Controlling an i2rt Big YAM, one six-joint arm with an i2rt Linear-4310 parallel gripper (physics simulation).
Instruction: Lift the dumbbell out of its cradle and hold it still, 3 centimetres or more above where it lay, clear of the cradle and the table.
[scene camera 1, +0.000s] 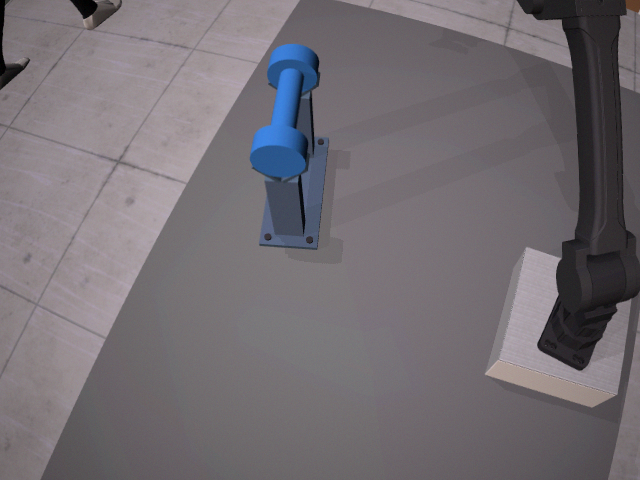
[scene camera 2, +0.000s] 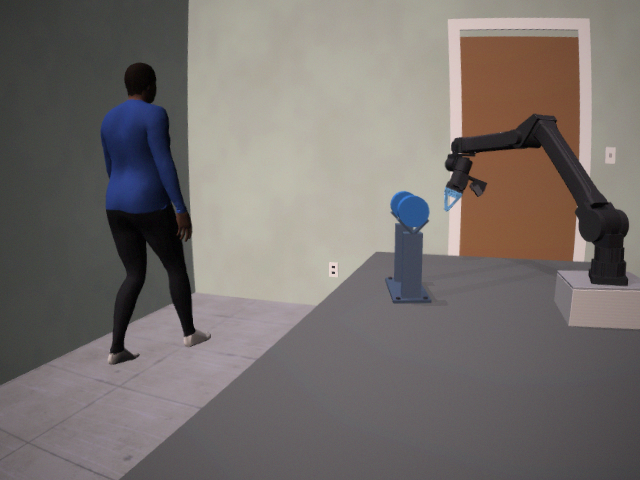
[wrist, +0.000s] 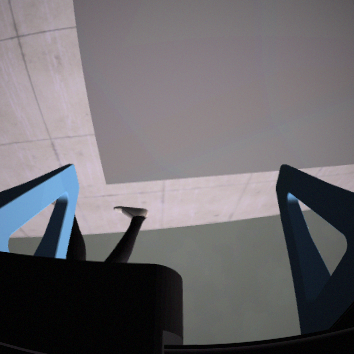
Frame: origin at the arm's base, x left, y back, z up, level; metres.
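Seen in the pictures: gripper, between the fingertips: (scene camera 2: 446, 210) (wrist: 177, 175); arm's base, origin of its link: (scene camera 1: 572, 328) (scene camera 2: 607, 280).
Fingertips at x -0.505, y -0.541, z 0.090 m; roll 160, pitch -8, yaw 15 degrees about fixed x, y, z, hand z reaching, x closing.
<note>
Offsets run from my fingertips to a thing's middle. Level surfaces: height alone.
The blue dumbbell {dx +0.474, dy +0.007, dz +0.052 m} (scene camera 1: 287, 105) (scene camera 2: 413, 210) lies level in the V-shaped rests of its cradle. The blue-grey cradle {dx +0.474, dy +0.007, dz -0.075 m} (scene camera 1: 285, 209) (scene camera 2: 412, 266) has two tall posts on a bolted base plate. My gripper (scene camera 2: 450, 206) (wrist: 177, 175) is open, with its light blue fingers wide apart and nothing between them. In the scene camera 2 view it hangs high over the table, to the right of the dumbbell and apart from it, with its fingertips at about the dumbbell's height in the picture. The gripper is out of view in scene camera 1. The dumbbell and cradle do not show in the wrist view.
The grey table {dz -0.182 m} (scene camera 1: 232, 361) (scene camera 2: 361, 387) (wrist: 215, 90) bears the cradle near its left edge. The arm's base stands on a pale block (scene camera 1: 527, 310) (scene camera 2: 599, 307) at the right. A person in a blue top (scene camera 2: 136, 155) stands on the floor to the left, beyond the table.
</note>
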